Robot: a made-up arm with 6 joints. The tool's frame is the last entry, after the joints.
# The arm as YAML. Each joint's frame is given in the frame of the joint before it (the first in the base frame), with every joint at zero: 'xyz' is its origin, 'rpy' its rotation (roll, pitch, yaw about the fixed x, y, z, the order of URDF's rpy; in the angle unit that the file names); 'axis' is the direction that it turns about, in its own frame. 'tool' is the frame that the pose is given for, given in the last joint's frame.
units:
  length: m
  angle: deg
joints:
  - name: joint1
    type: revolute
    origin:
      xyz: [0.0, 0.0, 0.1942]
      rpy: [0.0, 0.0, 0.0]
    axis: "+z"
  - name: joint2
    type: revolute
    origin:
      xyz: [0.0, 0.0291, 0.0]
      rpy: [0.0, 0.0, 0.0]
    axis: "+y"
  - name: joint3
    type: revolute
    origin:
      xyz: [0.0, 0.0, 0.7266]
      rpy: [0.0, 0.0, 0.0]
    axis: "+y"
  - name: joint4
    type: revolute
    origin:
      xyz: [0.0, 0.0, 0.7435]
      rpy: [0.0, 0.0, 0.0]
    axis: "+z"
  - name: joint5
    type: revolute
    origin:
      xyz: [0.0, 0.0, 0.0]
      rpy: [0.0, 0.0, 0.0]
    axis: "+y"
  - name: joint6
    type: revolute
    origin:
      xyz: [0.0, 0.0, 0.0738]
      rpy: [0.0, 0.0, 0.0]
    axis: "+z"
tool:
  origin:
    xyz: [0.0, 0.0, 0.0]
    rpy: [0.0, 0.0, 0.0]
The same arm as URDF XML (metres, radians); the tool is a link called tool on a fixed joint. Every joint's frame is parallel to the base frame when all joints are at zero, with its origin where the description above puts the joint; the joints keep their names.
<robot name="arm">
<joint name="tool_joint" type="fixed"><parent link="link6"/><child link="tool"/><origin xyz="0 0 0" rpy="0 0 0"/></joint>
<joint name="joint6" type="continuous"><parent link="link5"/><child link="link6"/><origin xyz="0 0 0.0738" rpy="0 0 0"/><axis xyz="0 0 1"/></joint>
<joint name="joint5" type="continuous"><parent link="link4"/><child link="link5"/><origin xyz="0 0 0" rpy="0 0 0"/><axis xyz="0 1 0"/></joint>
<joint name="joint4" type="continuous"><parent link="link3"/><child link="link4"/><origin xyz="0 0 0.7435" rpy="0 0 0"/><axis xyz="0 0 1"/></joint>
<joint name="joint3" type="continuous"><parent link="link2"/><child link="link3"/><origin xyz="0 0 0.7266" rpy="0 0 0"/><axis xyz="0 1 0"/></joint>
<joint name="joint2" type="continuous"><parent link="link1"/><child link="link2"/><origin xyz="0 0.0291 0" rpy="0 0 0"/><axis xyz="0 1 0"/></joint>
<joint name="joint1" type="continuous"><parent link="base"/><child link="link1"/><origin xyz="0 0 0.1942" rpy="0 0 0"/><axis xyz="0 0 1"/></joint>
<link name="base"/>
<link name="link1"/>
<link name="link2"/>
<link name="link3"/>
<link name="link4"/>
<link name="link5"/>
<link name="link6"/>
<link name="tool"/>
</robot>

